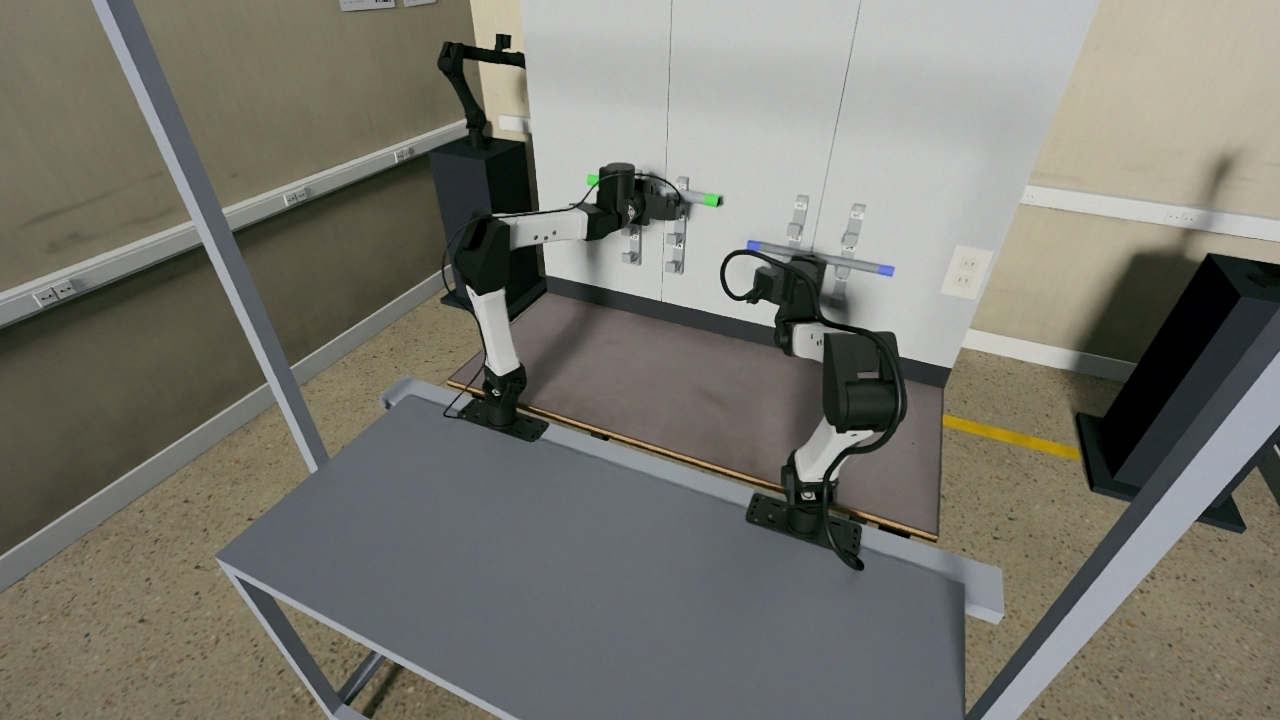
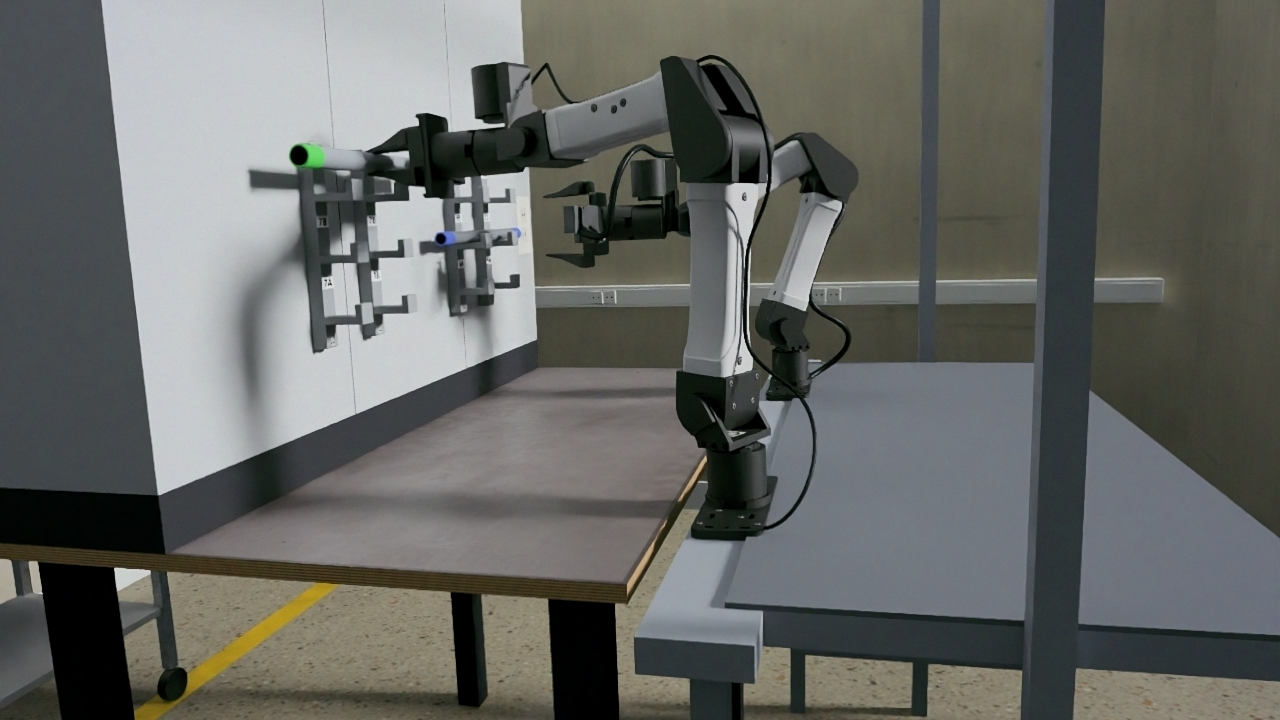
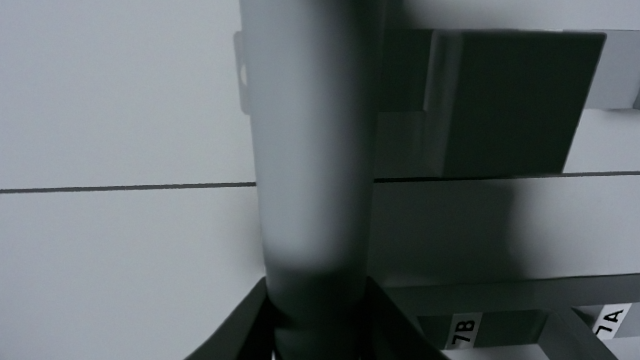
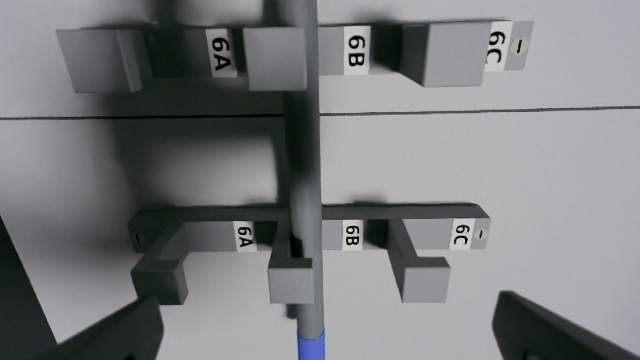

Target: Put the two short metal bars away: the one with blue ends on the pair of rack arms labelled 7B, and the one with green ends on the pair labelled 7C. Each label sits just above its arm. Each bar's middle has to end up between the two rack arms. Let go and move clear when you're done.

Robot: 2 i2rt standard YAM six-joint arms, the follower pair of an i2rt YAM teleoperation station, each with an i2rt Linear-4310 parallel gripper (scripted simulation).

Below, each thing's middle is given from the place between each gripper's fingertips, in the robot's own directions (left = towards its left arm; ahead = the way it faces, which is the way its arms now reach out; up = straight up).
My right hand is 120 mm short of the blue-ended bar (image 2: 458, 237) and 10 mm above it. Round my right hand: wall socket plate (image 1: 984, 256) (160 mm ahead, 300 mm to the right); then green-ended bar (image 2: 300, 155) (90 mm ahead, 400 mm to the left, 90 mm above).
I see the green-ended bar right at my left hand. From my left hand the other things lie so: blue-ended bar: 40 cm to the right, 10 cm below, 3 cm ahead; wall socket plate: 70 cm to the right, 9 cm below, 7 cm ahead.
